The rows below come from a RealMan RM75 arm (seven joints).
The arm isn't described. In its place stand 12 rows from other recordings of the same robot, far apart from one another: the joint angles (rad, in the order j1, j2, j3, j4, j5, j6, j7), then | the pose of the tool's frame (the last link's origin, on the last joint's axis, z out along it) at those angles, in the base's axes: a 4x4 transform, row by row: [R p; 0 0 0 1], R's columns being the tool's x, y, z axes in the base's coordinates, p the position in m.
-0.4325 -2.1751 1.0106 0.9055 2.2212 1.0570 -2.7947 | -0.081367 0.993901 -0.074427 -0.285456; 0.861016 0.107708 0.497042 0.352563; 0.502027 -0.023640 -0.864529 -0.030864; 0 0 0 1
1.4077 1.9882 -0.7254 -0.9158 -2.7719 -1.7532 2.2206 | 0.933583 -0.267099 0.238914 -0.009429; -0.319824 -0.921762 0.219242 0.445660; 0.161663 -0.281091 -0.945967 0.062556; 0 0 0 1
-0.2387 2.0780 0.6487 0.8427 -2.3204 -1.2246 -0.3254 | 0.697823 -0.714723 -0.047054 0.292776; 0.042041 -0.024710 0.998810 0.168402; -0.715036 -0.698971 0.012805 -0.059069; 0 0 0 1
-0.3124 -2.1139 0.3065 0.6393 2.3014 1.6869 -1.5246 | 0.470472 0.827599 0.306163 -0.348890; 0.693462 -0.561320 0.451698 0.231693; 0.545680 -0.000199 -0.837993 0.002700; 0 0 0 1
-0.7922 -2.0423 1.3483 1.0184 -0.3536 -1.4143 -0.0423 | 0.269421 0.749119 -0.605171 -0.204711; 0.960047 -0.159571 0.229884 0.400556; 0.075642 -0.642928 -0.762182 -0.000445; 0 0 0 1
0.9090 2.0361 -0.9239 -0.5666 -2.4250 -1.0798 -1.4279 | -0.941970 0.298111 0.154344 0.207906; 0.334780 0.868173 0.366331 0.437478; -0.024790 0.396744 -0.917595 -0.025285; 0 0 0 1
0.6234 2.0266 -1.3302 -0.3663 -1.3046 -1.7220 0.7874 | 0.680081 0.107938 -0.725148 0.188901; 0.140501 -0.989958 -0.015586 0.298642; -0.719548 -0.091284 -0.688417 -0.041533; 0 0 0 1
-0.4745 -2.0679 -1.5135 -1.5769 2.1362 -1.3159 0.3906 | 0.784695 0.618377 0.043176 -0.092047; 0.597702 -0.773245 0.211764 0.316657; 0.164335 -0.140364 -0.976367 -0.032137; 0 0 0 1
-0.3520 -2.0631 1.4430 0.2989 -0.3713 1.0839 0.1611 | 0.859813 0.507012 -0.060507 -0.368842; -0.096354 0.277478 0.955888 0.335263; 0.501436 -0.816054 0.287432 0.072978; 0 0 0 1
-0.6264 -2.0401 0.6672 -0.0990 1.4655 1.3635 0.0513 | 0.854021 0.025346 0.519620 -0.262697; -0.363114 -0.686229 0.630269 0.319141; 0.372553 -0.726944 -0.576850 -0.067399; 0 0 0 1
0.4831 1.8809 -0.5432 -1.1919 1.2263 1.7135 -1.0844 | 0.690462 -0.666630 -0.280832 0.239247; -0.412616 -0.681829 0.604034 0.347571; -0.594147 -0.301186 -0.745839 0.190330; 0 0 0 1
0.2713 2.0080 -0.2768 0.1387 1.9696 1.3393 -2.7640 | 0.577314 -0.816224 0.022077 0.398879; -0.046896 -0.006152 0.998881 0.245670; -0.815175 -0.577703 -0.041830 0.012721; 0 0 0 1
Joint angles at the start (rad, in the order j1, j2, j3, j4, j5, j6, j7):
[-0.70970, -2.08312, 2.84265, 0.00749, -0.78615, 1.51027, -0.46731]
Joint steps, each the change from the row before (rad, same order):
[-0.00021, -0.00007, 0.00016, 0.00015, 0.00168, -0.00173, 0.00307]
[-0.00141, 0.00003, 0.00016, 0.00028, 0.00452, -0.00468, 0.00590]
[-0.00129, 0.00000, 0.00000, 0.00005, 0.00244, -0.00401, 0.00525]
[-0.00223, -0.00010, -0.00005, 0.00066, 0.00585, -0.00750, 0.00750]
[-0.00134, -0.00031, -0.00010, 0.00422, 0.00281, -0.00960, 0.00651]
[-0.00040, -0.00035, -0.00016, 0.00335, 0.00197, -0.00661, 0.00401]
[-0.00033, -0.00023, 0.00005, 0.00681, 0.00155, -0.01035, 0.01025]
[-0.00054, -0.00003, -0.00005, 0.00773, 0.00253, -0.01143, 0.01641]
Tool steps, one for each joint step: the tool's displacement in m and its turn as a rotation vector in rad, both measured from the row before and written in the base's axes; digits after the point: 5 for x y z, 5 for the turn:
[-0.00005, -0.00002, -0.00037, 0.00081, 0.00367, -0.00117]
[0.00007, 0.00020, -0.00086, 0.00088, 0.00871, -0.00281]
[0.00005, 0.00034, -0.00054, 0.00201, 0.00682, -0.00178]
[0.00016, 0.00042, -0.00126, 0.00096, 0.01165, -0.00293]
[0.00035, 0.00036, -0.00161, 0.00028, 0.00767, 0.00056]
[0.00018, 0.00007, -0.00121, -0.00043, 0.00455, 0.00099]
[0.00041, 0.00009, -0.00185, 0.00226, 0.00760, 0.00018]
[0.00051, 0.00008, -0.00206, 0.00554, 0.01166, -0.00288]

